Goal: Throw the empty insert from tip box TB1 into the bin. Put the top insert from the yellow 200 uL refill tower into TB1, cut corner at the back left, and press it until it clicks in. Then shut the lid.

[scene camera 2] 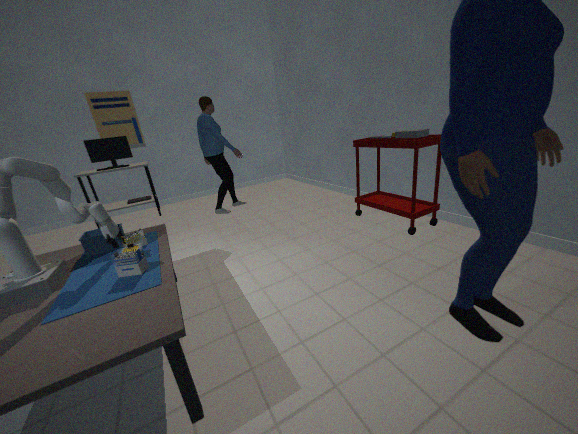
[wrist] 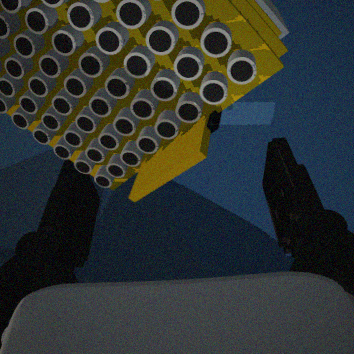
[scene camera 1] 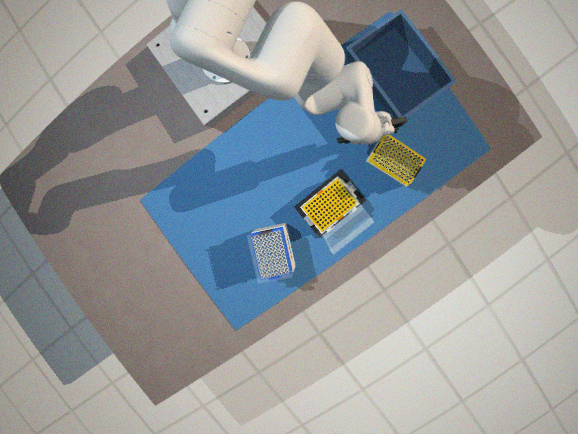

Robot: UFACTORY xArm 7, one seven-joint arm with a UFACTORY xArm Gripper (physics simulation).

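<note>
The yellow refill tower (scene camera 1: pixel 397 160) (wrist: pixel 265 70) stands on the mat near the bin, with rows of grey tips in its top insert. In the wrist view a yellow tab (wrist: pixel 167 165) sticks out at its lower edge. Tip box TB1 (scene camera 1: pixel 331 206) is a dark-edged box holding a yellow insert with dark, empty-looking holes. Its clear lid (scene camera 1: pixel 350 232) is open on the side toward the table edge. My gripper (scene camera 1: pixel 372 131) (wrist: pixel 175 169) is open and empty beside the tower, on its bin side. The blue bin (scene camera 1: pixel 426 96) (scene camera 2: pixel 95 243) shows no insert in its visible part.
A clear box (scene camera 1: pixel 272 252) with a blue-edged rack of tips stands beyond TB1 on the blue mat (scene camera 1: pixel 255 190). A person in dark blue (scene camera 2: pixel 500 100) stands to the right of the table, another person (scene camera 2: pixel 211 135) farther back. A red cart (scene camera 2: pixel 385 201) stands near the wall.
</note>
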